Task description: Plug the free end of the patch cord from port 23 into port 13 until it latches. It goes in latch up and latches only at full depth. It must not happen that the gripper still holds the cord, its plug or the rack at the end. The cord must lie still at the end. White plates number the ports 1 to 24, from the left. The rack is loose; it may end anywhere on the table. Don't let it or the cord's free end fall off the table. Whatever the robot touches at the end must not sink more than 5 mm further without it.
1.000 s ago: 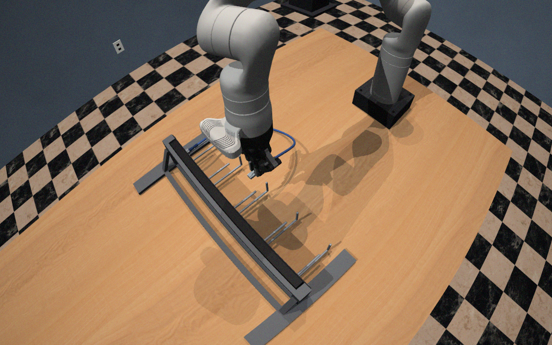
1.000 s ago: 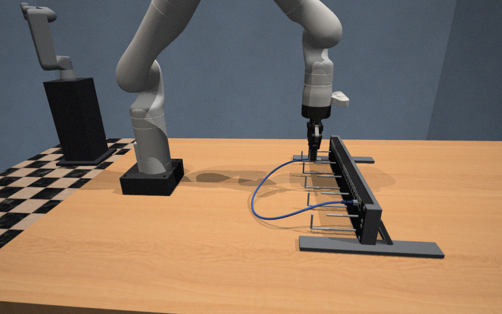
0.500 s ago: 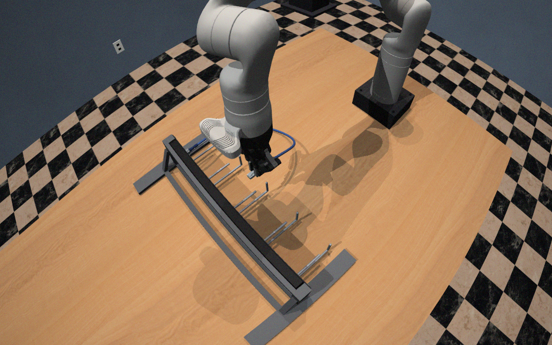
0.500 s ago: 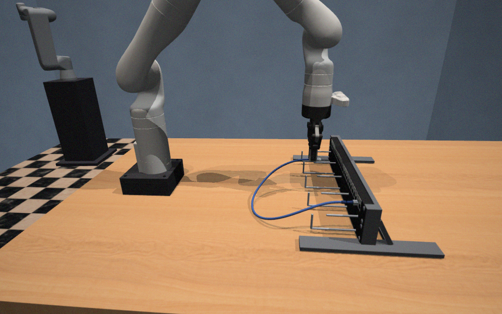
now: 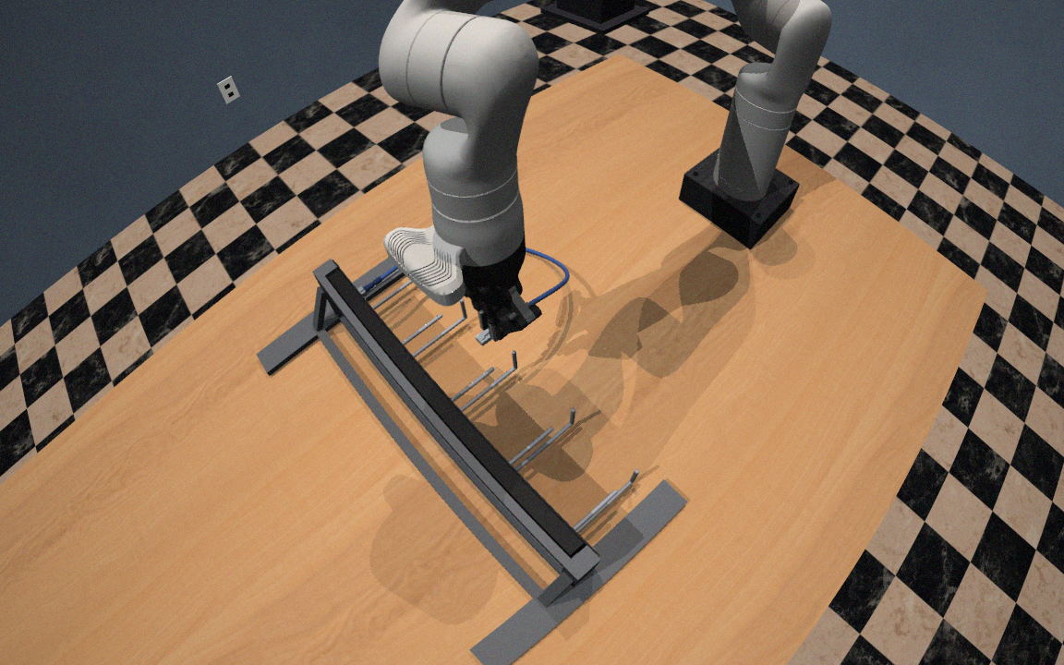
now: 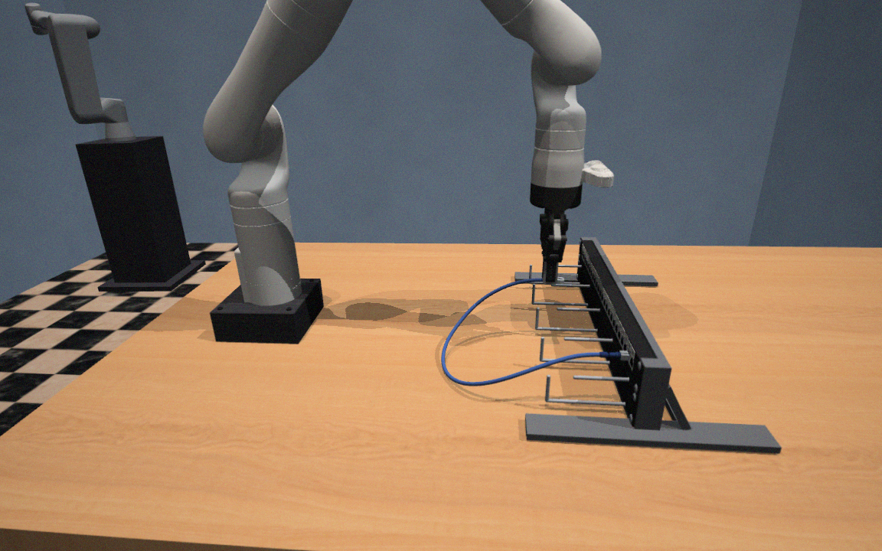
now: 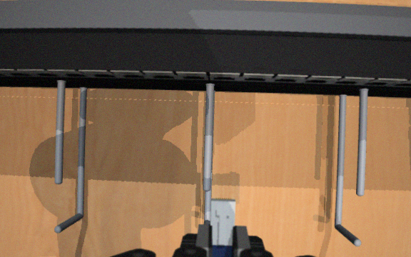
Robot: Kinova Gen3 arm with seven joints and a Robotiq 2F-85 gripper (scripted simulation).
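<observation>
The plug is 10 mm below my hand and 10 mm ahead of it.
</observation>
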